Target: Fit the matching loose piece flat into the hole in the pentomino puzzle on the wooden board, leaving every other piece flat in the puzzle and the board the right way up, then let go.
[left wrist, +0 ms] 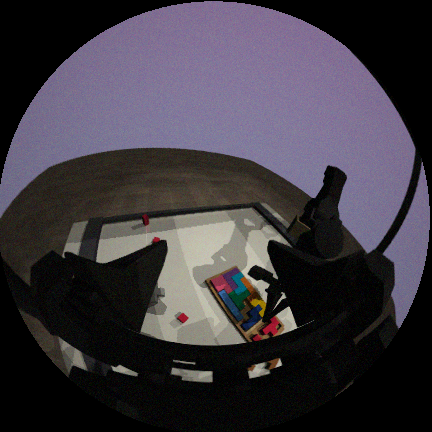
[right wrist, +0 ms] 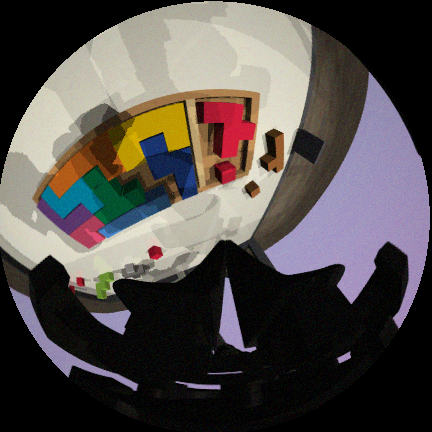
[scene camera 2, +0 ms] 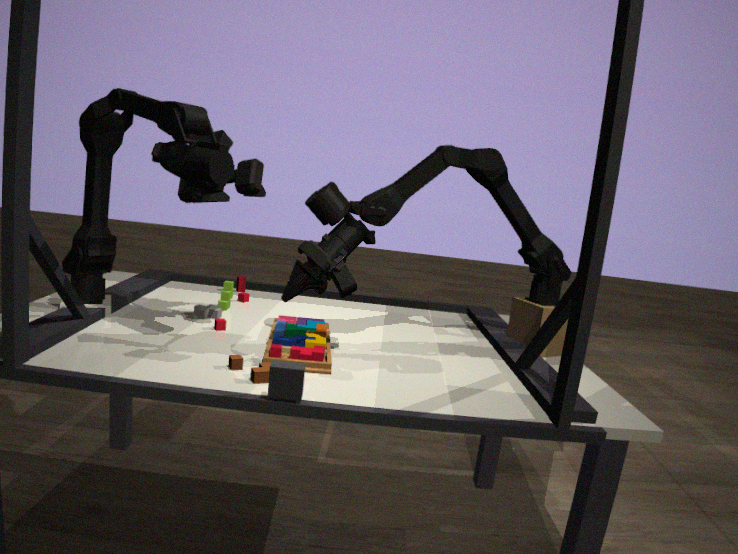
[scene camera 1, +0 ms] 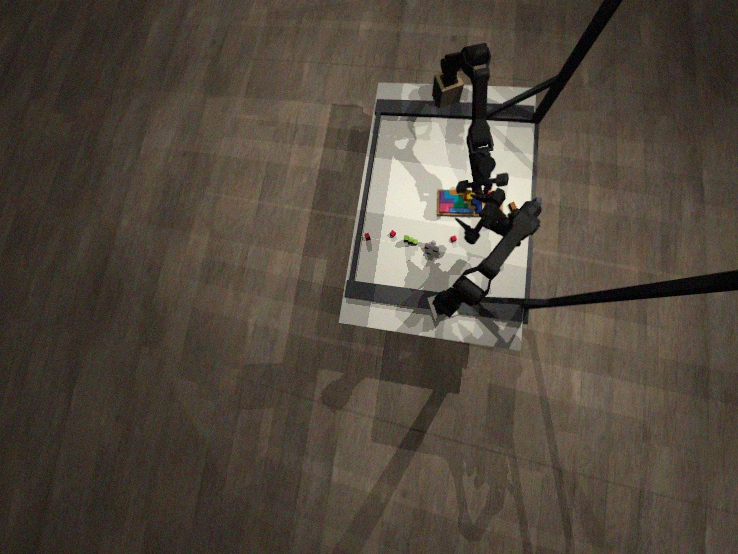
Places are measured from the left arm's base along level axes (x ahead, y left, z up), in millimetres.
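Pixels of known places: left gripper, fingertip midpoint: (left wrist: 218, 245) (scene camera 2: 246, 196) (scene camera 1: 462, 206); right gripper, fingertip midpoint: (left wrist: 263, 321) (right wrist: 224, 244) (scene camera 2: 282, 300); left arm's base, link origin: (scene camera 2: 86, 300) (scene camera 1: 442, 305); right arm's base, link origin: (left wrist: 303, 221) (scene camera 2: 543, 302) (scene camera 1: 449, 79).
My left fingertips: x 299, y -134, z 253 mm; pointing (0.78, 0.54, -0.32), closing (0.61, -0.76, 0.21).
For each thing: its top centre in the pictures, then the offset to it from my left fingertips.
- wooden board, top centre: (right wrist: 143, 169) (scene camera 2: 299, 339) (left wrist: 248, 308) (scene camera 1: 470, 202) dx +98, dy -125, dz -261 mm
- yellow piece, top centre: (right wrist: 150, 136) (scene camera 2: 315, 338) (left wrist: 260, 305) dx +121, dy -151, dz -251 mm
- dark blue piece, top centre: (right wrist: 173, 172) (scene camera 2: 294, 337) (left wrist: 252, 316) (scene camera 1: 476, 204) dx +79, dy -145, dz -251 mm
- red branched piece, top centre: (right wrist: 231, 131) (scene camera 2: 307, 349) (left wrist: 270, 326) dx +82, dy -214, dz -251 mm
- red cube, top centre: (right wrist: 228, 175) (scene camera 2: 276, 346) dx +30, dy -192, dz -251 mm
- brown L-like piece, top centre: (scene camera 2: 274, 366) (right wrist: 275, 157) (left wrist: 274, 357) dx +1, dy -281, dz -256 mm
- brown cube, top centre: (scene camera 2: 236, 356) (right wrist: 255, 192) dx -51, dy -229, dz -256 mm
- grey piece, top centre: (scene camera 2: 208, 307) (right wrist: 133, 274) (left wrist: 152, 290) (scene camera 1: 431, 247) dx -44, dy +97, dz -256 mm
The wooden board (scene camera 1: 459, 215) (scene camera 2: 321, 368) (right wrist: 254, 107) lies right way up. In the right wrist view, bare wood of a gap (right wrist: 144, 174) shows between the green piece (right wrist: 112, 202), the yellow piece (right wrist: 165, 120) and the dark blue piece (right wrist: 170, 165). A red branched piece (scene camera 2: 309, 353) (left wrist: 271, 326) (right wrist: 231, 130) sits in the end compartment, beside a red cube (scene camera 2: 275, 350) (right wrist: 225, 172). My right gripper (scene camera 2: 288, 296) (right wrist: 224, 244) is shut and empty above the board. My left gripper (scene camera 1: 466, 208) (left wrist: 218, 245) is open and empty, high above; its fingertips are hidden in scene camera 2.
A brown L-like piece (right wrist: 276, 150) and a brown cube (scene camera 2: 236, 361) (right wrist: 252, 189) lie near the compartment end. Several red cubes, a green piece (scene camera 1: 410, 239) (scene camera 2: 225, 295) and a grey piece (scene camera 1: 431, 249) (scene camera 2: 206, 311) lie away from the board. A dark frame edges the table.
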